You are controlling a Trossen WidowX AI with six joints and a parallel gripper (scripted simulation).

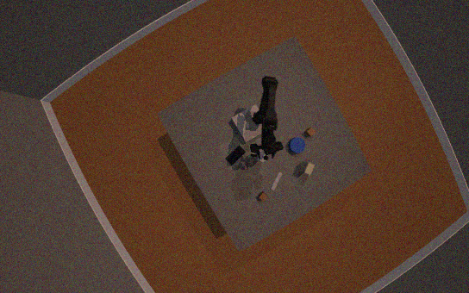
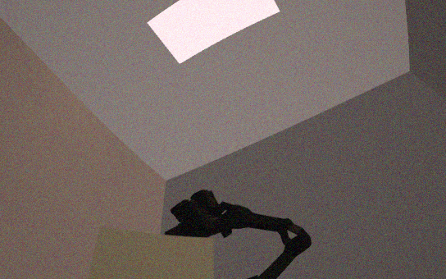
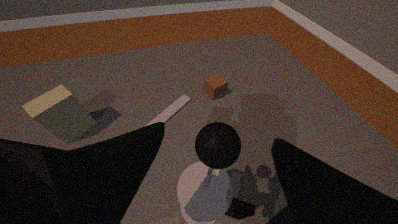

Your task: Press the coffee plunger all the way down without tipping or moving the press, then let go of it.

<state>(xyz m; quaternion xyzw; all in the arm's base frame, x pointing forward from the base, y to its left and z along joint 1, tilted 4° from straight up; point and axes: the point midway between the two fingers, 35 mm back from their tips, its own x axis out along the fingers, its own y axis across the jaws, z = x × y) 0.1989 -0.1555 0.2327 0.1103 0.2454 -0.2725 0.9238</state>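
My gripper tip is 20 mm past the coffee press, 10 mm to the left of it and 140 mm above it. Round my gripper tip: white bar: 240 mm ahead, 20 mm to the right, 260 mm below; blue disc: 110 mm ahead, 280 mm to the left, 240 mm below.
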